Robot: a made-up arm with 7 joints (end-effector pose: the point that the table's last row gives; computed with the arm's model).
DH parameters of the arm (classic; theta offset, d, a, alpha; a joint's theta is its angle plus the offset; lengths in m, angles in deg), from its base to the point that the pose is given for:
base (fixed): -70.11 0 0.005 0
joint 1: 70.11 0.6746 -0.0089 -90
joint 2: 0 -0.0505 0.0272 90
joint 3: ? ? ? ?
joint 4: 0 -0.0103 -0.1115 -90
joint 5: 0 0.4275 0.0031 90
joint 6: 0 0.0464 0.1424 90
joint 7: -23.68 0 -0.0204 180
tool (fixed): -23.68 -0.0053 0 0
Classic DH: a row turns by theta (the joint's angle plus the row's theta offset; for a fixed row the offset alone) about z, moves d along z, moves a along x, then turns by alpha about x.
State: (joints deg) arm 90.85 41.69 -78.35 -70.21 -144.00 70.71 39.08
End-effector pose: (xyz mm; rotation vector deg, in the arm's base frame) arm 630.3 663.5 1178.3 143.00 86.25 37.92
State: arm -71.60 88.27 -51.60 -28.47 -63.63 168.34 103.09
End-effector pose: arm 177.3 -965.9 459.7 -76.27 -42.15 -71.76
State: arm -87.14 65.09 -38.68 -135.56 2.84 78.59 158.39
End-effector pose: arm -429.8 -322.0 274.7 65.73 -89.79 26.91
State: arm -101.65 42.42 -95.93 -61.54 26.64 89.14 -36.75
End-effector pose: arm -733.8 -338.6 1320.4 -21.86 34.17 -138.95
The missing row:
joint 3: 0 0.4722 0.153 90
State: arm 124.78 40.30 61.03 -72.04 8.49 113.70 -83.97
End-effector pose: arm -853.2 380.2 1024.1 -48.32 -21.68 -99.08
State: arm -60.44 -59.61 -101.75 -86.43 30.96 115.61 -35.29
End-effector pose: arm -936.8 200.9 834.5 -31.84 -107.90 -118.13
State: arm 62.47 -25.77 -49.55 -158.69 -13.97 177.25 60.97
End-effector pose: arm 527.2 23.1 974.8 34.56 -21.35 -36.10
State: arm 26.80 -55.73 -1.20 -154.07 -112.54 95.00 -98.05
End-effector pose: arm 281.2 110.8 1172.5 -106.29 80.20 87.88
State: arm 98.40 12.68 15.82 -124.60 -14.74 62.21 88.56
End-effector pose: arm -181.9 637.8 734.2 -70.82 -27.09 26.36
